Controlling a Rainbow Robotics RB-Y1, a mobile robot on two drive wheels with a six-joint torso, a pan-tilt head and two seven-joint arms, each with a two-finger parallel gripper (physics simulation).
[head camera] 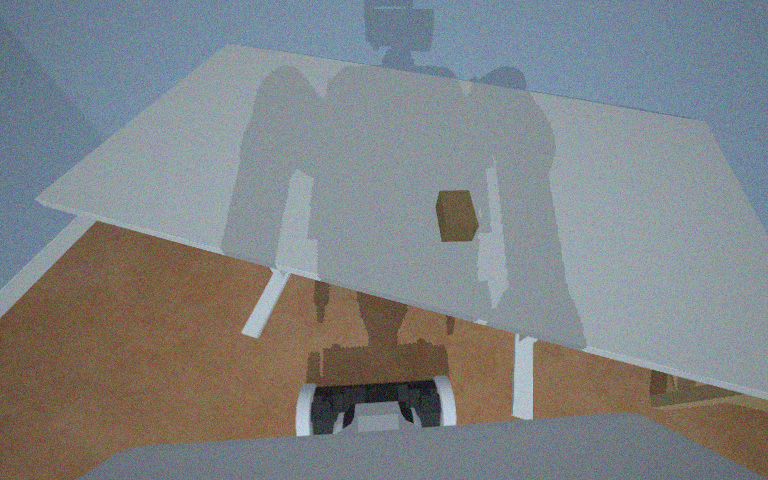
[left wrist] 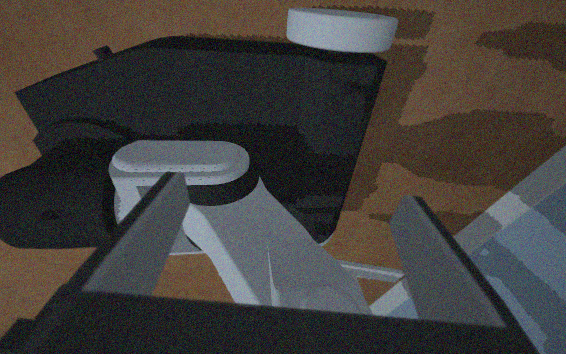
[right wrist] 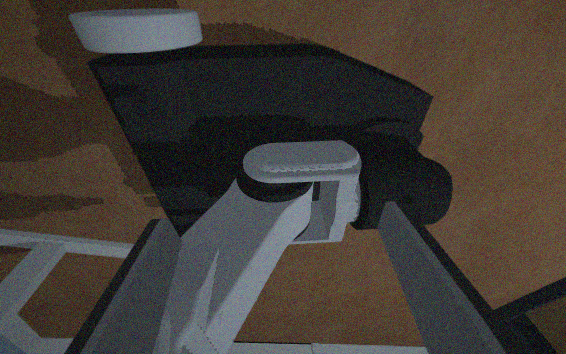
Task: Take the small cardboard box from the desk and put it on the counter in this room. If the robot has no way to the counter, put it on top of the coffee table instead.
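Frame: origin at the robot's base, x ahead, y left, z up, level; metres.
Where they show: left gripper, fingertip midpoint: (left wrist: 292, 198); right gripper, fingertip midpoint: (right wrist: 279, 222).
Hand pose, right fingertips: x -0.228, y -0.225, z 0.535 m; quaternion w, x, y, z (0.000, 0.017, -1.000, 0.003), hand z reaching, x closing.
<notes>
Each offset is from my right fingertips to the top centre of the thing. "pt": to the spot under its first point. Level surfaces: height alone.
The small cardboard box {0.474 m ahead, 0.056 m left, 0.466 m up} (head camera: 457, 216) stands on the white desk {0.416 m up} (head camera: 651, 226), right of the middle in the head view, inside the robot's shadow and a little back from the near edge. My left gripper (left wrist: 292, 198) is open and empty, with its fingers wide apart over my own base and lower torso. My right gripper (right wrist: 279, 222) is open and empty, also over my base and lower torso. Neither gripper shows in the head view, and the box does not show in the wrist views. The counter and the coffee table cannot be made out in these views.
The desk's near edge runs slantwise in front of my base (head camera: 376, 396), with white desk legs (head camera: 266, 305) (head camera: 523, 376) below it. A blue wall (head camera: 141, 33) stands behind the desk. A light wooden item {pt 0.171 m ahead, 0.959 m right, 0.281 m down} (head camera: 702, 396) shows partly under the desk's right end. The floor {0.535 m down} (head camera: 169, 339) is brown.
</notes>
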